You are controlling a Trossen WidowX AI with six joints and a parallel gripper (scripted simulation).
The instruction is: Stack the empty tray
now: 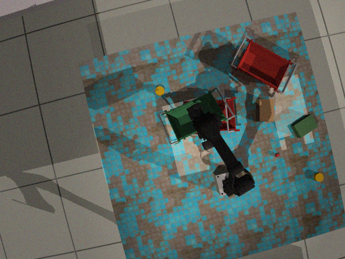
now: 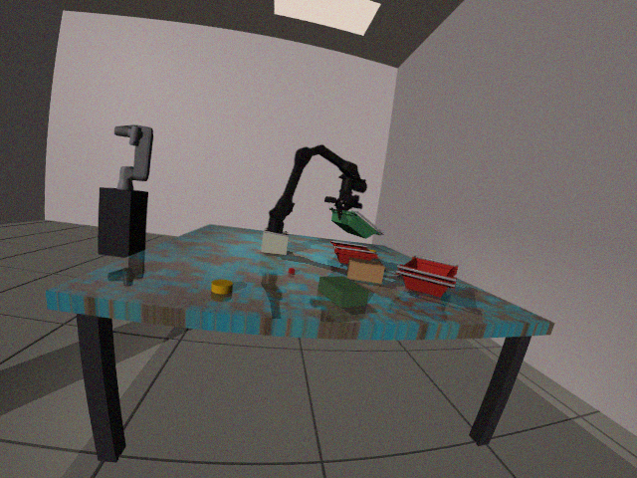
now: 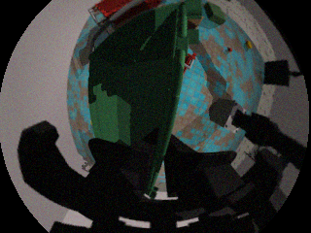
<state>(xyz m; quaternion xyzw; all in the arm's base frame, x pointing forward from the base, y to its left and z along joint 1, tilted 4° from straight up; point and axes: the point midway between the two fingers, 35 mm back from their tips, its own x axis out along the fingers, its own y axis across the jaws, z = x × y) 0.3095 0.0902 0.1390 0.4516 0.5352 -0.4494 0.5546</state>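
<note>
Now: gripper tip 7 cm short of the green tray and 1 cm to the right of it. The rest, counted from my gripper tip: tan box: 39 cm to the right, 15 cm below, 2 cm ahead; then small red cube: 41 cm to the right, 24 cm behind, 17 cm below; then green block: 59 cm to the right, 16 cm below, 12 cm behind.
</note>
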